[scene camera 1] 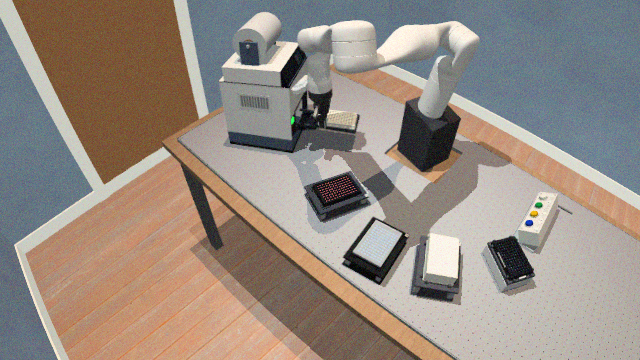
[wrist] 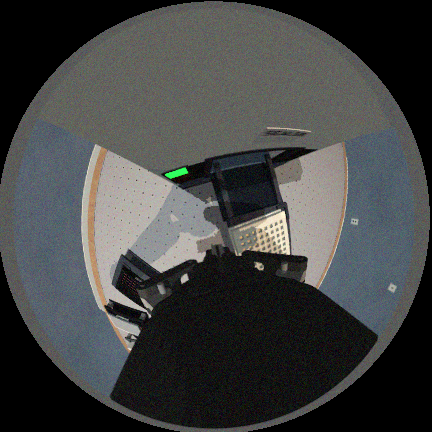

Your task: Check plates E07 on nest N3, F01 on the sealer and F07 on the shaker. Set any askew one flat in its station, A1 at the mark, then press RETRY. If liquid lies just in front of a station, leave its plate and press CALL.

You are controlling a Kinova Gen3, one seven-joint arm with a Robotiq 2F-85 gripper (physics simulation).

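Places are measured from the arm's base along level axes (x ahead, y down, z left), in centimetres.
Pixels of known places: gripper, between the fingertips: (scene camera 1: 323, 127) (wrist: 216, 251); arm's base, origin of its link: (scene camera 1: 430, 108).
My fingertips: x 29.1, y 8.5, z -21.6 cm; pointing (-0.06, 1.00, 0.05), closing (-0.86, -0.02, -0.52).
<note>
Ahead of a thing's pixels: the offset from my fingertips to its top centre.
The white sealer @(dx +8.1, dy -34.7, dz -22.2 cm) (scene camera 1: 260, 117) (wrist: 215, 90) stands at the far left with a green light (scene camera 1: 293, 120) (wrist: 176, 173). A beige plate with many wells @(dx -7.6, dy -0.6, dz -1.1 cm) (scene camera 1: 342, 119) (wrist: 265, 232) lies on the dark carrier in front of it; whether it is fully flat I cannot tell. My gripper (scene camera 1: 321, 125) (wrist: 216, 251) is shut and empty, low in front of the sealer, beside the beige plate. A red-welled plate @(dx +10.7, dy +5.4, dz +20.1 cm) (scene camera 1: 337, 189) and a pale blue plate @(dx +15.0, dy +4.9, dz +42.6 cm) (scene camera 1: 380, 241) lie on dark stations. Plate labels are unreadable, so I cannot tell which is E07 or F07. No liquid is discernible.
A tall white block @(dx +6.6, dy +1.3, dz +58.3 cm) (scene camera 1: 441, 257) stands on a dark station near the front. A black rack @(dx -11.1, dy +3.9, dz +72.6 cm) (scene camera 1: 511, 256) sits on a grey block to its right. Behind that is a button box @(dx -34.2, dy +2.5, dz +71.5 cm) (scene camera 1: 525, 234) with white, green, yellow and blue buttons. My arm's black base (scene camera 1: 427, 137) stands at the back.
</note>
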